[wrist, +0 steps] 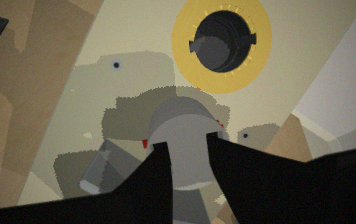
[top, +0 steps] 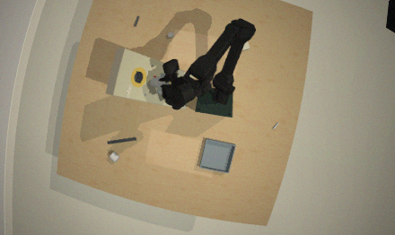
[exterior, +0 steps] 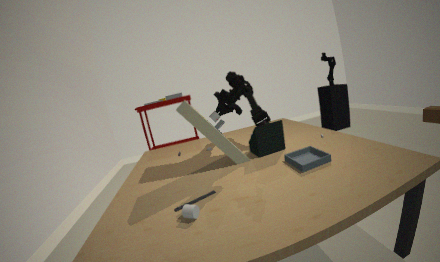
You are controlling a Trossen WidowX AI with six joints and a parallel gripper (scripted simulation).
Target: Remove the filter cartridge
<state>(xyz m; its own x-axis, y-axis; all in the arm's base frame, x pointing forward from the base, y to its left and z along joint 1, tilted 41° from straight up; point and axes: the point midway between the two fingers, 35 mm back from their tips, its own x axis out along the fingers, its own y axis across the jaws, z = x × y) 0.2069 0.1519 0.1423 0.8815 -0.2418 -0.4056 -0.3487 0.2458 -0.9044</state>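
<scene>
Right now my gripper tip is 10 mm short of the filter cartridge and 10 mm above it. The rest, counted from my gripper tip: grey knob (270 mm to the right, 250 mm below, 80 mm ahead); then white block (350 mm to the right, 280 mm behind, 250 mm below); then grey tray (340 mm behind, 250 mm to the left, 240 mm below).
</scene>
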